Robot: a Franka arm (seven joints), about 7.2 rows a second.
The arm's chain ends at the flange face. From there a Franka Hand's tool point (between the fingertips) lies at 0.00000 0.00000 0.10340 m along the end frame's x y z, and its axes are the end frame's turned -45 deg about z.
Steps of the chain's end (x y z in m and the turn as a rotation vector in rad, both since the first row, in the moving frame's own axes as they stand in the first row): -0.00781 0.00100 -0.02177 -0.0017 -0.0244 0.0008; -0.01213 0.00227 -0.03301 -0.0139 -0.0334 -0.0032; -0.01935 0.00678 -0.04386 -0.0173 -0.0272 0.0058; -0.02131 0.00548 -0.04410 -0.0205 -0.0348 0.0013
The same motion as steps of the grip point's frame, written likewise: -0.00814 -0.00648 -0.02180 0.0161 -0.0185 0.0008; -0.01364 -0.00839 -0.03308 0.0138 -0.0334 -0.0032; -0.02173 -0.00962 -0.04391 0.0070 -0.0315 0.0058; -0.02298 -0.01224 -0.04418 0.0101 -0.0391 0.0013
